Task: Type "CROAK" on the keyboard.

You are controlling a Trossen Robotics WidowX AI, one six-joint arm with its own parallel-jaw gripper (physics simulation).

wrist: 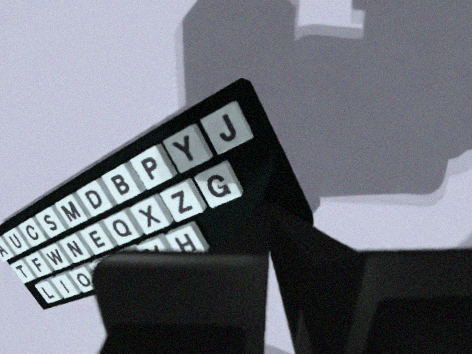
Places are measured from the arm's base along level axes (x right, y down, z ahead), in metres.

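Where they show: gripper, between the fingertips: [267, 213].
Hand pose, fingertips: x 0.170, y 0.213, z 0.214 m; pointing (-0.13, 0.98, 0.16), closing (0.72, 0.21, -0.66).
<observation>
Each offset is from my fingertips to the centre of the thing. "spot": to the spot under its first point. Level surfaces: height alone.
The black keyboard {spot: dx +0.017, dy +0.002, dz +0.010 m} [281, 172] lies at a slant, running from the left edge to the middle of the wrist view, with white letter keys in three rows. In the far row, the A key {dx -0.165, dy -0.001, dz +0.086 m} [2, 250] is at the left edge, partly cut off, and the C key {dx -0.126, dy -0.001, dz +0.076 m} [32, 232] is near it. The O key {dx -0.121, dy -0.001, dz +0.033 m} [85, 279] is in the near row beside the finger. The R and K keys cannot be made out; part of the near row is hidden behind the left finger. My gripper [267, 213] is shut and empty, its dark fingertips over the keyboard's near right part. Contact with the keyboard cannot be told.
A pale surface {dy +0.013 m} [90, 60] surrounds the keyboard. A large grey shadow falls across it at the upper right and over the keyboard's Y key {dx -0.008, dy -0.001, dz +0.045 m} [185, 148] and J key {dx +0.012, dy -0.001, dz +0.040 m} [227, 127]. The dark fingers cover much of the bottom of the view.
</observation>
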